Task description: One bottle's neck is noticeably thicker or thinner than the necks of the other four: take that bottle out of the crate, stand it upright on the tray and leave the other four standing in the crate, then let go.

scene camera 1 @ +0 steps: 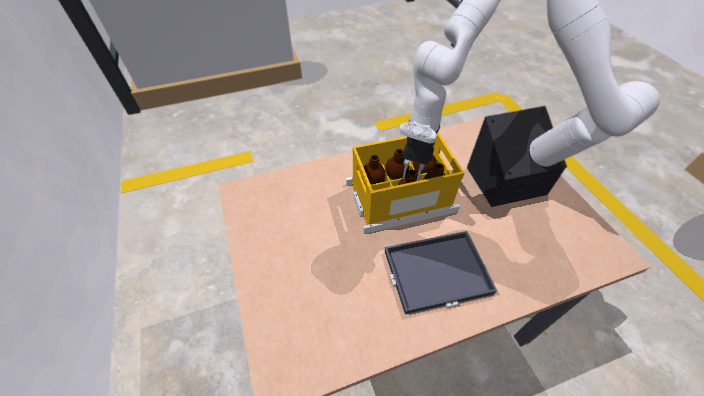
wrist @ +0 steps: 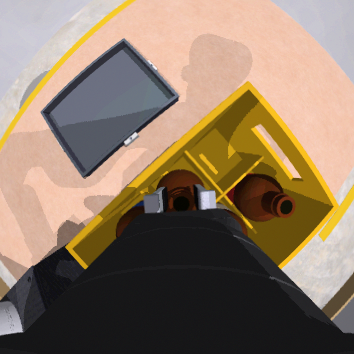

my gripper: scene camera 1; wrist
same spot on my gripper: (wrist: 157,201) = (scene camera 1: 419,166)
